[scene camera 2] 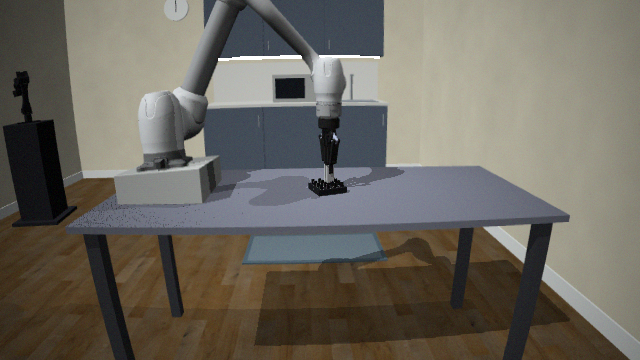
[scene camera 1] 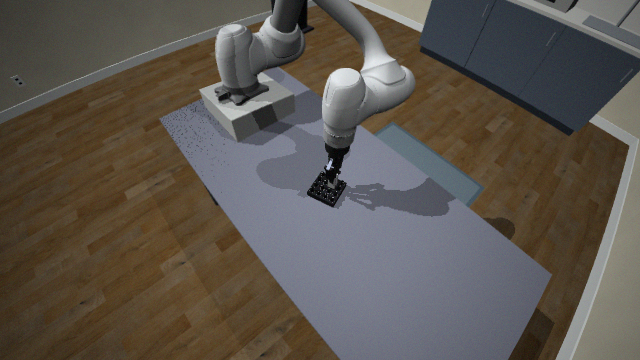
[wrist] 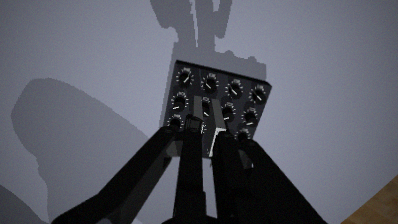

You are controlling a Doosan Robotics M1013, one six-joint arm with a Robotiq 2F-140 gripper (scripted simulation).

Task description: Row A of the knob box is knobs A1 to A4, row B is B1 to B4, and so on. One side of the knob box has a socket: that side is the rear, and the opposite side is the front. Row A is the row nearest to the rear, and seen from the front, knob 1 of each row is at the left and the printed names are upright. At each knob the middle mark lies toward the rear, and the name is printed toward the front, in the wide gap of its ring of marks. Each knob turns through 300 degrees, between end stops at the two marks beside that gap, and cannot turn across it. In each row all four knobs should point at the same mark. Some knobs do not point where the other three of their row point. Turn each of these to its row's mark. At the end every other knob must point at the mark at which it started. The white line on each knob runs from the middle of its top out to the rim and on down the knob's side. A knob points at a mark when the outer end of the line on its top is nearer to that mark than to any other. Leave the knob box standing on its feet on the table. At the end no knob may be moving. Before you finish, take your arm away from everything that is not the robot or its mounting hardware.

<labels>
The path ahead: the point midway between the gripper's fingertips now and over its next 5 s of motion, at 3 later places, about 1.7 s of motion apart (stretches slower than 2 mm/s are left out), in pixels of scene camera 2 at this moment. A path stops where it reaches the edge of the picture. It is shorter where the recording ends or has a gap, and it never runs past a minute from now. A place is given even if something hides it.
My gripper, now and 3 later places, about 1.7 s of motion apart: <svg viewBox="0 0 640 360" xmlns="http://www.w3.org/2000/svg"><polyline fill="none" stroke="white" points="329,181 329,170 329,166 329,177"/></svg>
</labels>
